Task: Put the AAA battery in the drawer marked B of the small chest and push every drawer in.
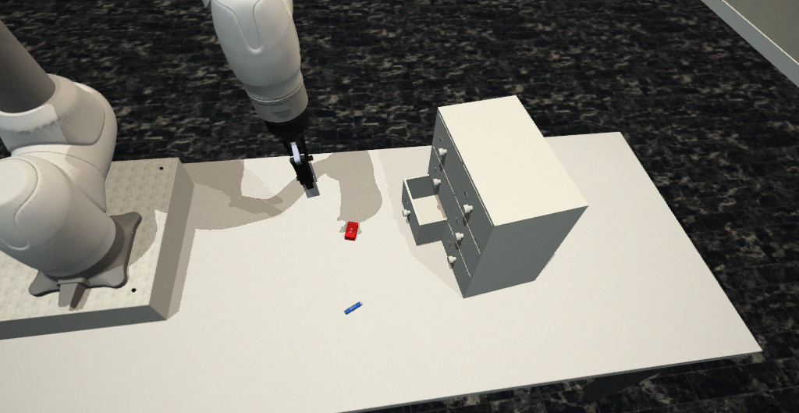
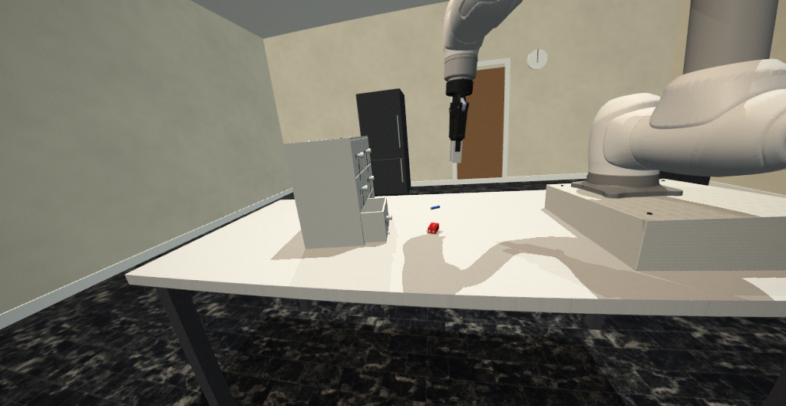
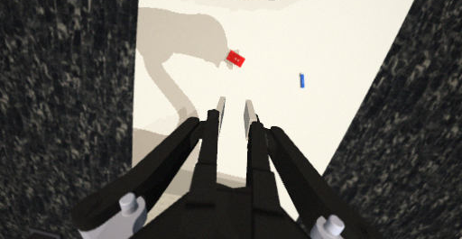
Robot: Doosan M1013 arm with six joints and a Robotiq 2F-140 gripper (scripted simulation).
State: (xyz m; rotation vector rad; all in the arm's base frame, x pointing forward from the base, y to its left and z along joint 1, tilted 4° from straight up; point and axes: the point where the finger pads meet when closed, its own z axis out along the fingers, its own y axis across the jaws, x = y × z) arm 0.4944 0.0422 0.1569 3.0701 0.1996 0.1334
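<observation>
My hand is 250 mm above the blue AAA battery, 190 mm to the left of it and 70 mm short of it. Also, from my hand: red block: 250 mm below, 80 mm ahead, 30 mm to the left.
</observation>
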